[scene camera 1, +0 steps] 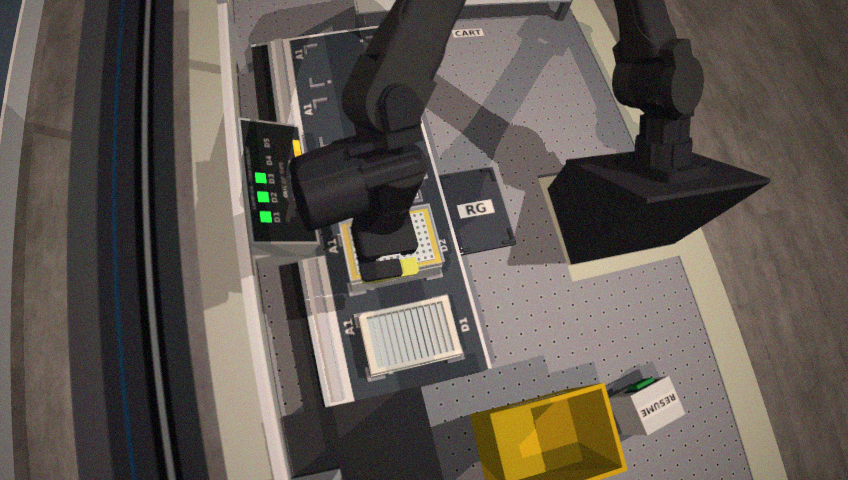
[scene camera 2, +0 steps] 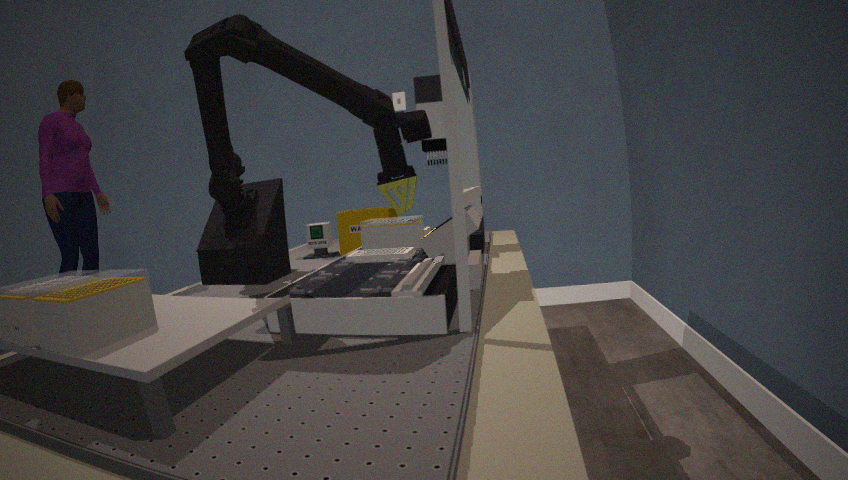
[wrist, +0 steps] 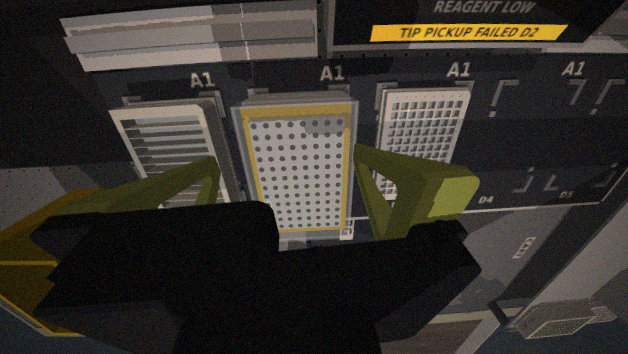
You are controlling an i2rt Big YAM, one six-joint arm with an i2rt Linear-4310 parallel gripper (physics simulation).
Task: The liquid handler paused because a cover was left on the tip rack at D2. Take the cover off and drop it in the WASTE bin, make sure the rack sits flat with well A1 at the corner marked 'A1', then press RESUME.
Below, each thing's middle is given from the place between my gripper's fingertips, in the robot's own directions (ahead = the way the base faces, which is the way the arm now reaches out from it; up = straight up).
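Labels:
Relative to the dark RG pad (scene camera 1: pixel 479 218), my hand is 20 cm past it, 7 cm to the left of it and 13 cm above it. Yellow WASTE bin (scene camera 1: pixel 575 426), measured from my hand: 31 cm to the left, 17 cm behind, 7 cm below. RESUME button box (scene camera 1: pixel 640 406), also from my hand: 31 cm to the left, 33 cm behind, 8 cm below.

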